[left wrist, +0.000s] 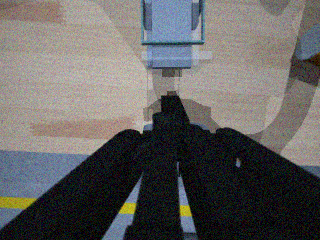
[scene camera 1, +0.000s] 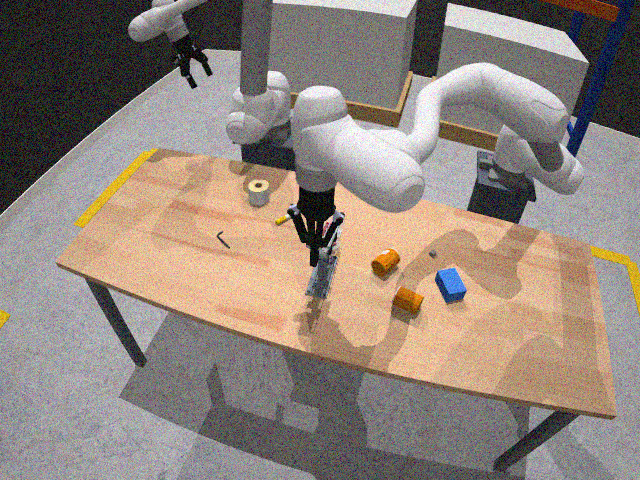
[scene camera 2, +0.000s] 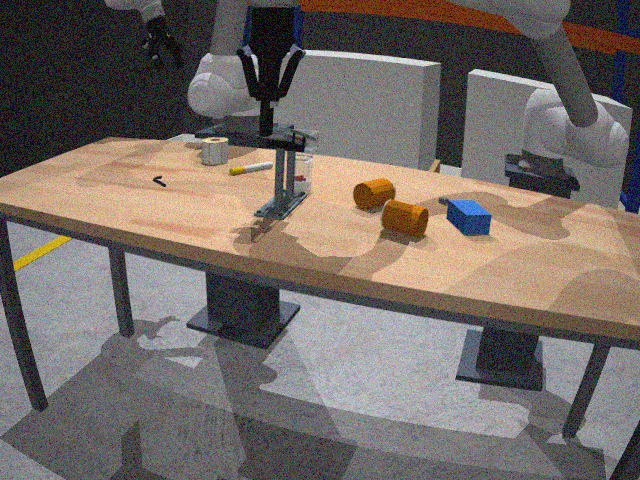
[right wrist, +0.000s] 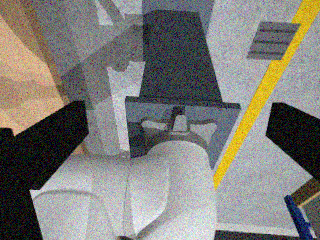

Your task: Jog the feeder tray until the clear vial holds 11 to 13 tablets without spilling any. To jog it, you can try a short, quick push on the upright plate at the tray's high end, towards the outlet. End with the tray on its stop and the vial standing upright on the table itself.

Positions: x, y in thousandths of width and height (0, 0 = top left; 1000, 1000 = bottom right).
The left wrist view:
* left gripper: 530, 456
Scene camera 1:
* left gripper: 491, 547
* right gripper: 316, 170
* blue box: 701, 586
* feeder tray: 501, 586
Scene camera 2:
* left gripper: 415, 282
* right gripper: 268, 145
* blue box: 730, 451
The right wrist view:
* right gripper: 552, 494
